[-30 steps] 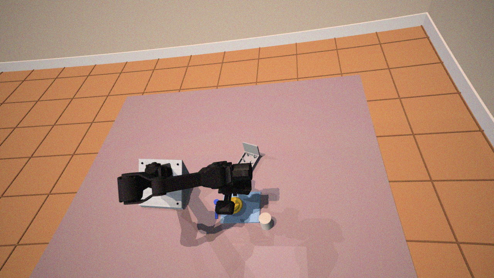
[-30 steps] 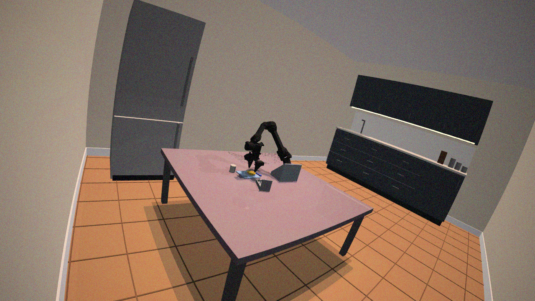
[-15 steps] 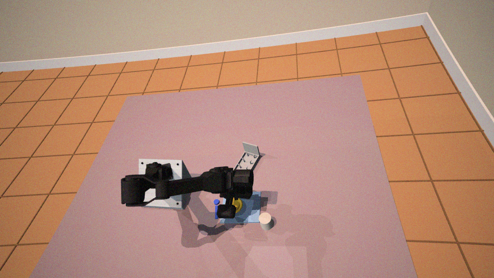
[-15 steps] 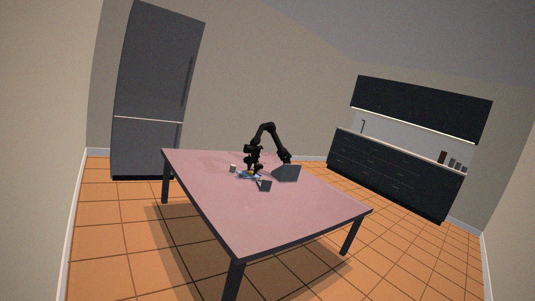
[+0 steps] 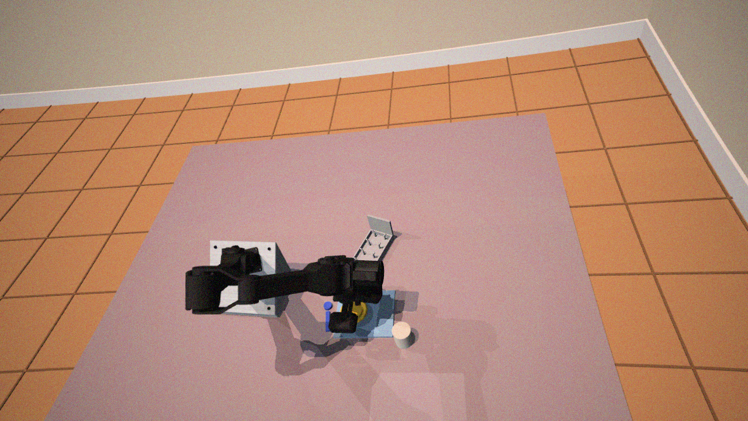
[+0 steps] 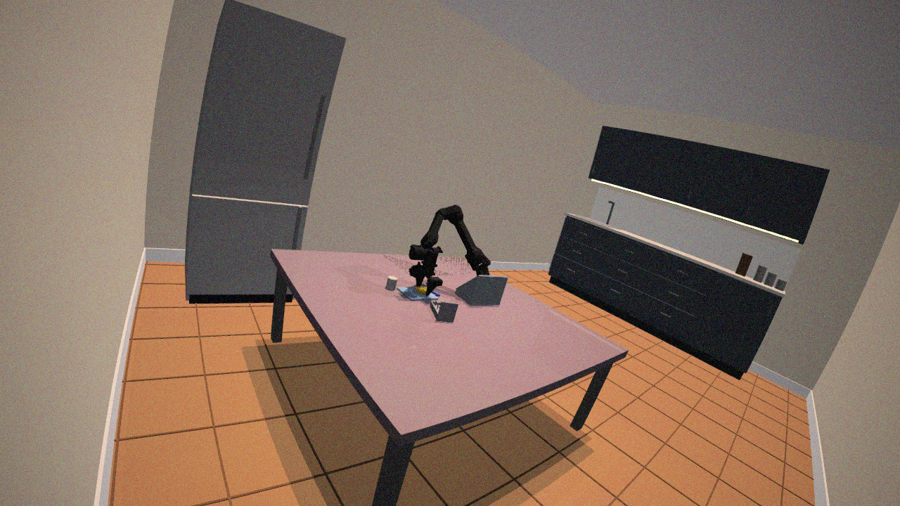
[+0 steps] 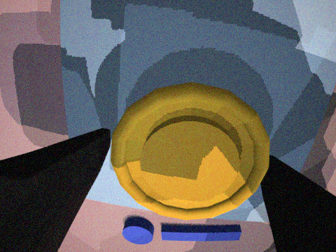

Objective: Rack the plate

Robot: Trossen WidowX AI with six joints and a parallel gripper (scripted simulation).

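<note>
Right now the grey dish rack is 19 cm to the left of my gripper tip, 4 cm ahead of it and 2 cm above it. Also, from my gripper tip: white cup: 12 cm ahead, 8 cm to the right, 2 cm above; yellow plate: 1 cm above; blue spoon: 7 cm behind, 1 cm to the left.
</note>
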